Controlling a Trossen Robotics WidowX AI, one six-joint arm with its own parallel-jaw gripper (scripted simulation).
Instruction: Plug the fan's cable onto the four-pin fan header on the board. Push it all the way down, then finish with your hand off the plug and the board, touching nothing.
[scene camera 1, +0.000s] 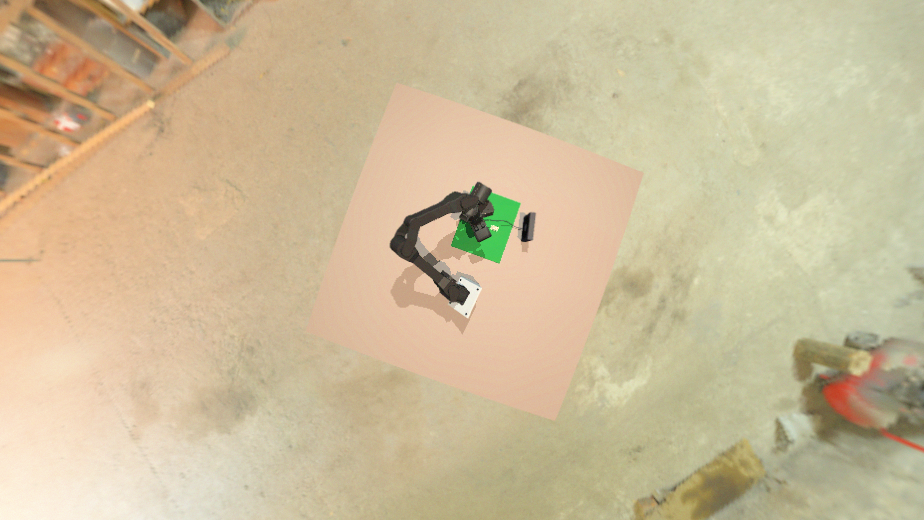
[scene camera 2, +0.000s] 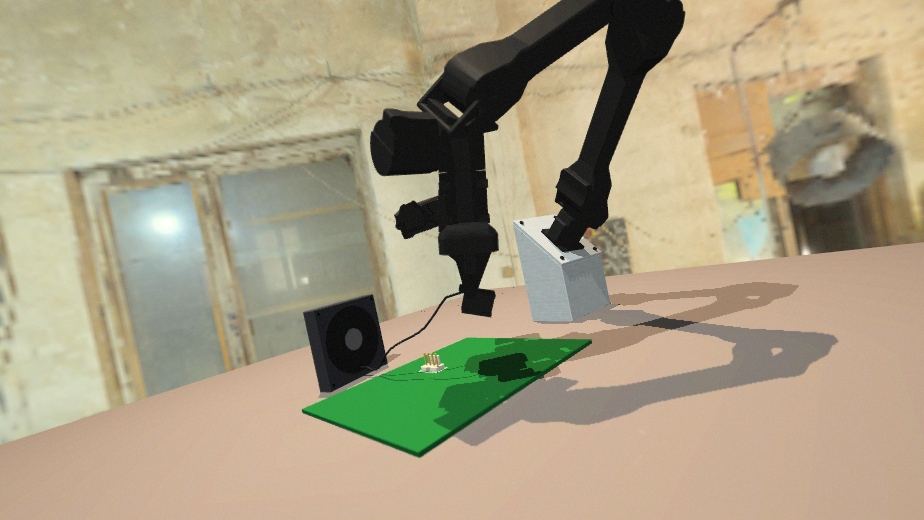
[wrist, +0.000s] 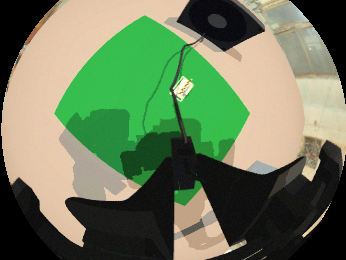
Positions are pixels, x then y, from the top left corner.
Labels:
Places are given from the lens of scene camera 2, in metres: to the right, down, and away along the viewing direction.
my gripper (scene camera 2: 470, 295): 0.01, 0.05, 0.50
black plug (scene camera 2: 482, 305): 0.03, 0.06, 0.49

